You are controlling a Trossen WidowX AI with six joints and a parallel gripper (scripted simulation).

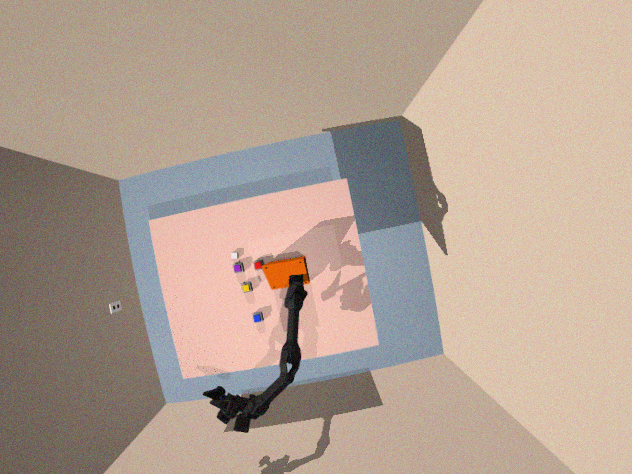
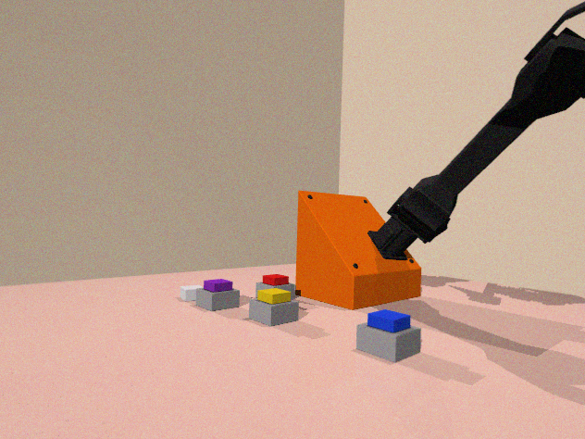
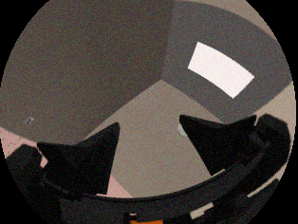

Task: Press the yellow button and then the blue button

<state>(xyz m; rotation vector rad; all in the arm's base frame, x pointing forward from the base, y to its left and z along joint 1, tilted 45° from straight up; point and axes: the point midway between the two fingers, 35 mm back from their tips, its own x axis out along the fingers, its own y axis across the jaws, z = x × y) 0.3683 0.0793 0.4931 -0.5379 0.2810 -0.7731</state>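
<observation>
My gripper tip is 10 cm past the yellow button, 35 cm to the left of it and 40 cm above it. The rest, counted from my gripper tip: blue button 14 cm behind, 19 cm to the right, 40 cm below; purple button 6 cm behind, 46 cm to the right, 40 cm below; red button 17 cm behind, 46 cm to the right, 40 cm below.
</observation>
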